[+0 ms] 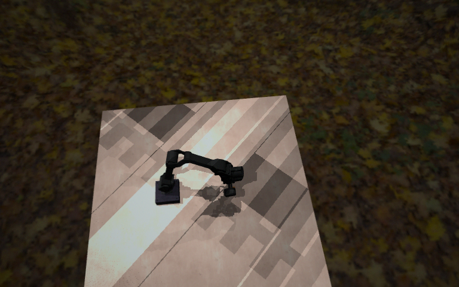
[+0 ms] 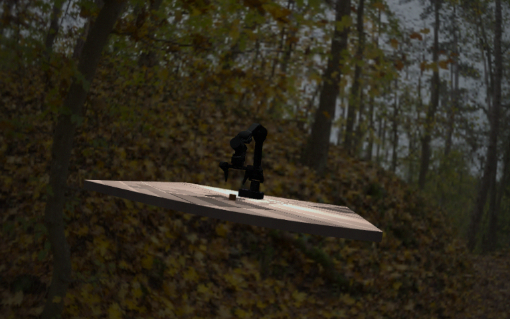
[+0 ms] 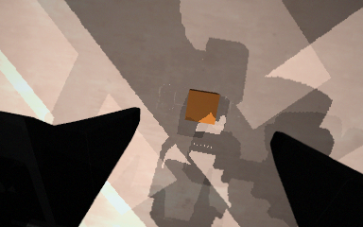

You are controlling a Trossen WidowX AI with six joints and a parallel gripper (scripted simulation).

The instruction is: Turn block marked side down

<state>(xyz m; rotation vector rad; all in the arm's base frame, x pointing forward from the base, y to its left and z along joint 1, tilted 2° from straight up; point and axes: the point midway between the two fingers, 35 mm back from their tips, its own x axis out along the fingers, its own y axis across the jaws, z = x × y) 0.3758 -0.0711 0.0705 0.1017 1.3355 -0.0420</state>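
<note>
Right now my gripper tip is 7 cm above the small orange block.
</note>
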